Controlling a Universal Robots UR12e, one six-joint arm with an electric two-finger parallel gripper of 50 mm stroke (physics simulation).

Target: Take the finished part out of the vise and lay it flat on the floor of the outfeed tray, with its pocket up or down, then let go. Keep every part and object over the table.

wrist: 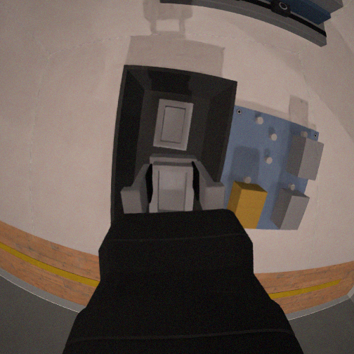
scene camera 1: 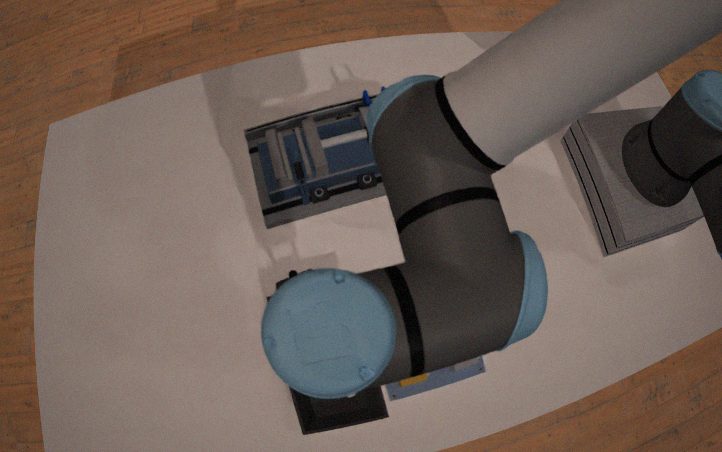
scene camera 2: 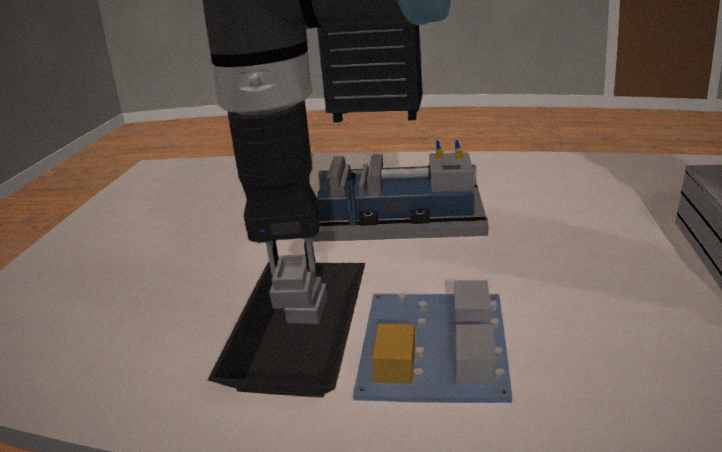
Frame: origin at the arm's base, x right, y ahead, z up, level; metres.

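Seen in the pictures: gripper, fingertip midpoint: [scene camera 2: 293,268]; arm's base, link origin: [scene camera 1: 655,165].
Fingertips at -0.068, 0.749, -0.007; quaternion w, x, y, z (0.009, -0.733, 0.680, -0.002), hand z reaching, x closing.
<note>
Offsets run from my fingertips to a thing's top centre, as dx, dy, dz. "spot": to the spot under its first point.
My gripper [scene camera 2: 291,265] [wrist: 172,173] is shut on the finished part @[-0.015, +0.000, +0.012] [scene camera 2: 290,296] [wrist: 175,196], a light grey stepped block. It holds the part roughly level, pocket up, above the black outfeed tray @[spot: -0.108, +0.020, -0.082] [scene camera 1: 341,416] [scene camera 2: 287,365] [wrist: 128,131]. Another grey part @[+0.044, +0.001, -0.057] [scene camera 2: 303,314] [wrist: 172,125] lies flat in the tray with its pocket up, at the vise end. In scene camera 2 the held part overlaps it; in the wrist view they appear side by side. The vise @[+0.332, -0.127, -0.005] [scene camera 1: 346,146] [scene camera 2: 394,202] shows no part between its jaws. The arm hides the gripper in scene camera 1.
A blue plate @[-0.027, -0.159, -0.096] [scene camera 1: 442,379] [scene camera 2: 436,383] [wrist: 250,150] beside the tray bears a yellow block @[-0.066, -0.111, -0.060] [scene camera 1: 413,380] [scene camera 2: 393,352] [wrist: 247,205] and two grey blocks @[-0.076, -0.200, -0.060] [scene camera 2: 474,352] @[+0.013, -0.210, -0.060] [scene camera 2: 471,301] [wrist: 291,209] [wrist: 305,157]. The tray has raised sloping walls. The vise stands behind the tray.
</note>
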